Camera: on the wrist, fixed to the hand. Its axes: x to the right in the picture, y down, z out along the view.
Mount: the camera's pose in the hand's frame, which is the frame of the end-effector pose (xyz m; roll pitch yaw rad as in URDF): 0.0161 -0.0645 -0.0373 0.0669 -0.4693 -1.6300
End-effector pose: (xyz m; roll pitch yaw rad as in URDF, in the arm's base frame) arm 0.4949 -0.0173 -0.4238 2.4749 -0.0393 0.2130
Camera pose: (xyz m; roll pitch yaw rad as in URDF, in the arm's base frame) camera 0.4954 0.0583 -0.4337 -3.0810 1.1370 1.8246
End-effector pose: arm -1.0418 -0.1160 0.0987 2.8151 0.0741 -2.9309
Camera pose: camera -1.0433 -0.1910 0.1121 -2.9429 0.7867 -1.2102
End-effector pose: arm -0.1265 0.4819 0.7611 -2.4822 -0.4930 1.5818
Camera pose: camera -0.1544 0.4631 0.8295 2.6740 -0.1411 -2.9933
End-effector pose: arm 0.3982 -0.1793 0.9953 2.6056 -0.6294 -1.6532
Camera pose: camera 0.4713 -0.1989 1.0041 2.2759 0.7937 -0.7864
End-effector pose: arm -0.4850 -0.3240 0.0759 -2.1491 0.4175 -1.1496
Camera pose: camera -0.4630 -0.3633 0.1374 -2.6533 -0.4972 0.2453
